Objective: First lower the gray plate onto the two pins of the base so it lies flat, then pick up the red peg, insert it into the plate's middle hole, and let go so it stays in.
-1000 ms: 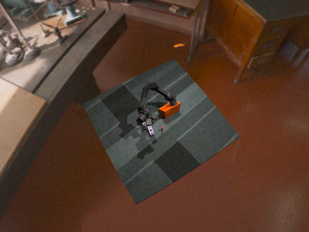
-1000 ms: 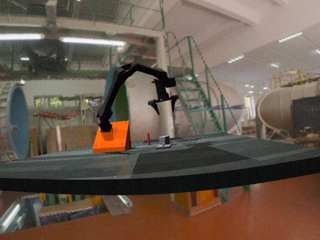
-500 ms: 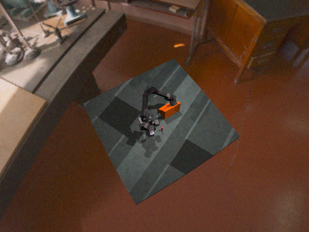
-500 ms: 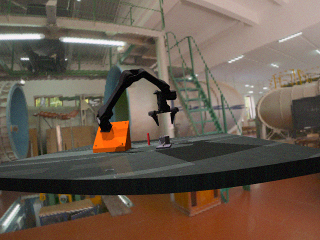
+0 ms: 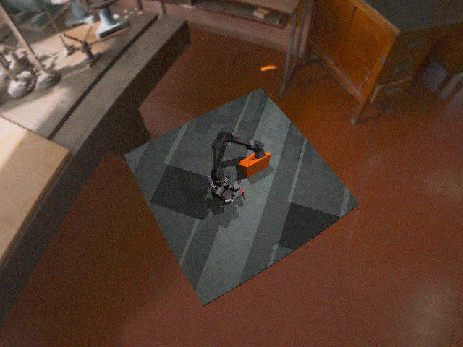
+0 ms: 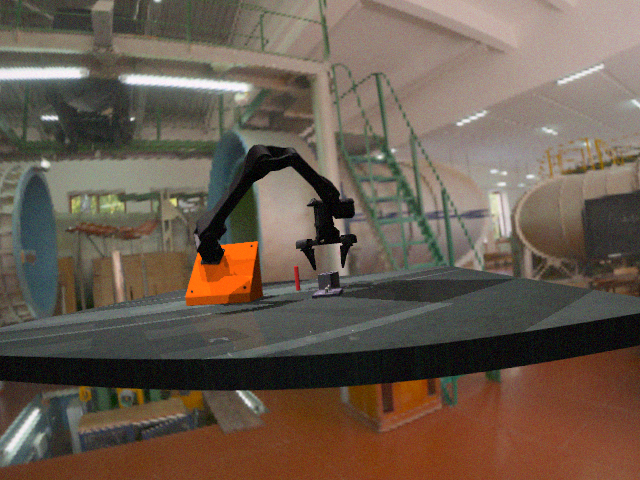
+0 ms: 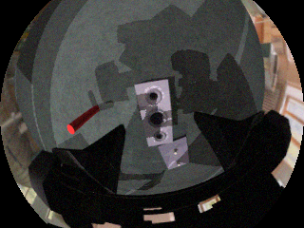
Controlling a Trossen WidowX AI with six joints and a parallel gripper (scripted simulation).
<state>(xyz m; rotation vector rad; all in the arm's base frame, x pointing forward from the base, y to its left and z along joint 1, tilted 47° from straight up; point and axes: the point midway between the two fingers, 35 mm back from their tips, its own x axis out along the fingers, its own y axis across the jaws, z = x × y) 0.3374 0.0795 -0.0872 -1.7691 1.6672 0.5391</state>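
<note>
The gray plate is 2 cm below my gripper tip. Round my gripper tip: base (15 cm to the right, 5 cm below, 2 cm ahead); red peg (11 cm behind, 3 cm to the left, 2 cm below).
</note>
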